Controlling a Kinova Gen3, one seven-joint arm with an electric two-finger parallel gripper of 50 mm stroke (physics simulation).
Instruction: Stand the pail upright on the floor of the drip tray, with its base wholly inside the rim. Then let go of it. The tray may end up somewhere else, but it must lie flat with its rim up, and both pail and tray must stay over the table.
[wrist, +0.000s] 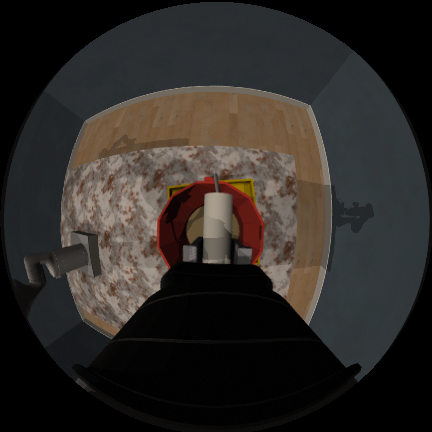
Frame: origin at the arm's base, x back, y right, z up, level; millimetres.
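Where they show: gripper, fingertip midpoint: (216, 245); arm's base at its link origin: (82, 253).
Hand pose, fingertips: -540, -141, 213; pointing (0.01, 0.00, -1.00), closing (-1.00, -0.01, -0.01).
Things, the pixels of their top centre, and the offset from my fingertips, as dx, dy, dz. "spot": a spot on its surface instead. Level surfaces: height alone.
- red pail at a spot on its surface: (172, 215) spot: +87, -35, -100
- yellow drip tray at a spot on its surface: (246, 187) spot: -83, -135, -267
- speckled table top at its surface level: dz -271
The red pail (172, 215) is below my gripper, its open mouth facing up and its tan inner bottom showing. Its pale handle grip (218, 215) lies between my fingers. My gripper (216, 245) is shut on this handle. The yellow drip tray (246, 187) lies on the table behind and beneath the pail in this view; its far edge and strips at the sides show, and the pail hides most of it. The near part of the tray is hidden by the pail and the gripper. I cannot tell the height of the pail's base above the tray.
The speckled table top (125, 200) stretches around the tray, with its right edge a short way right of the pail. The robot's own base (87, 254) stands at the left on the table. Wooden floor (215, 115) shows past the far and right edges.
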